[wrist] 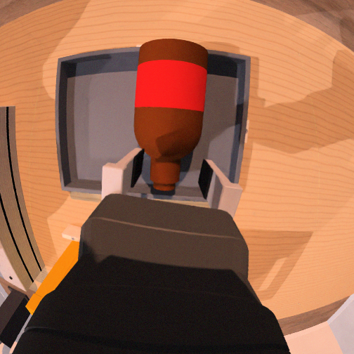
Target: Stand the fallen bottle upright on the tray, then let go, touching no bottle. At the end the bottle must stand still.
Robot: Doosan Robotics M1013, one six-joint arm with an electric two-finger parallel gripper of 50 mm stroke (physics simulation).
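Note:
The brown bottle (169,120) with a red label lies on its side over the grey tray (97,115). Its wide base is at the tray's far wall and its neck points toward the gripper. My gripper (171,165) is open, one finger on each side of the neck, with a gap between each finger and the neck. Nothing is held. How high the fingers are above or around the neck is hard to tell from this view.
The tray has raised walls on all sides and sits on a wooden table (295,185). A slotted metal rail (15,200) runs along the left edge. An orange part (55,277) and a small pale block (71,233) show at the lower left.

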